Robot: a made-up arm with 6 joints.
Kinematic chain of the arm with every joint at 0, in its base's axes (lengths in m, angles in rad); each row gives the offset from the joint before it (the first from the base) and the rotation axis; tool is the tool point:
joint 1: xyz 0 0 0.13 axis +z
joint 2: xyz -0.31 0.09 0 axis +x
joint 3: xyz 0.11 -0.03 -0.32 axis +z
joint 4: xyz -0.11 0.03 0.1 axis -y
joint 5: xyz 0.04 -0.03 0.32 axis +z
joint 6: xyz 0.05 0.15 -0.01 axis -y
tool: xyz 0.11 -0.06 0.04
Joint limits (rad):
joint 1: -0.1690..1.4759
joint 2: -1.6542..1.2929
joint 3: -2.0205..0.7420
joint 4: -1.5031..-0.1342
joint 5: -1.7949..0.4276
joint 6: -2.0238..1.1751
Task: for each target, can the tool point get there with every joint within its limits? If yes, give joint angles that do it. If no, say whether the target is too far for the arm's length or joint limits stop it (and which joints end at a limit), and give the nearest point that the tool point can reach.
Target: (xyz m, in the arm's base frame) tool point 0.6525 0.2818 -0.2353
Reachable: no: joint limits stop it (at a limit: joint 1, joint 4) | nearest point 0.2949 0.0340 -0.0649 | short by 0.467 m
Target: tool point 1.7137 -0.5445 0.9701
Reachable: no: too far | nearest point 0.3488 -0.2760 0.3407 | short by 1.527 m
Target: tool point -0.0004 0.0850 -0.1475
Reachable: yes | joints 1.1733 -0.3031 0.2312 -1.1166 -0.5327 -0.2019
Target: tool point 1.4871 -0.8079 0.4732
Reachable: no: too far | nearest point 0.3606 -0.3611 0.2307 | short by 1.236 m
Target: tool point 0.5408 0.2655 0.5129
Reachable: no: joint limits stop it (at a limit: joint 1, joint 2, joint 4) | nearest point 0.2822 0.0360 0.3448 | short by 0.384 m
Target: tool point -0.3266 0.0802 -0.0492
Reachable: yes | joints -0.0075 0.9416 -1.7215 -0.4964 -1.3200 -1.1200
